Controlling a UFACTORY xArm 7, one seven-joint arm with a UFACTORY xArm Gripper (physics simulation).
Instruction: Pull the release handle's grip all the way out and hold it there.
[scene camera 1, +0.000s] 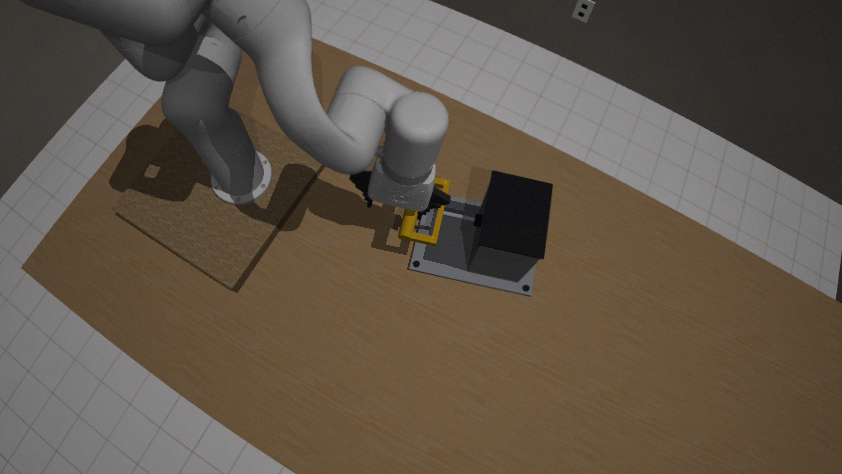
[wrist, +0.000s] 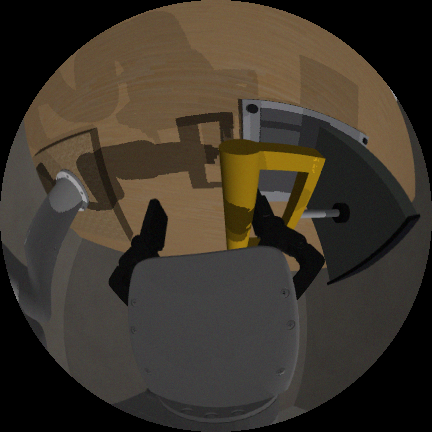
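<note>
The release handle is a yellow frame with a thick round grip bar (scene camera 1: 407, 226) (wrist: 239, 185). A light metal rod (scene camera 1: 461, 216) (wrist: 320, 214) joins the frame to a dark box (scene camera 1: 515, 214) (wrist: 365, 195), and a length of the rod shows outside the box. My gripper (scene camera 1: 395, 209) (wrist: 203, 200) is open, with nothing held. The grip bar stands between its spread fingers, much nearer the right finger in the wrist view. That finger reaches into the opening of the yellow frame; whether it touches the bar cannot be told. The bar's lower end in the wrist view is hidden behind the gripper body.
The box stands on a grey base plate (scene camera 1: 470, 282) (wrist: 251, 127) with dark bolts at its corners, on the wooden table (scene camera 1: 365, 329) (wrist: 280, 40). The arm's base stands on a raised brown board (scene camera 1: 194, 241) at the left.
</note>
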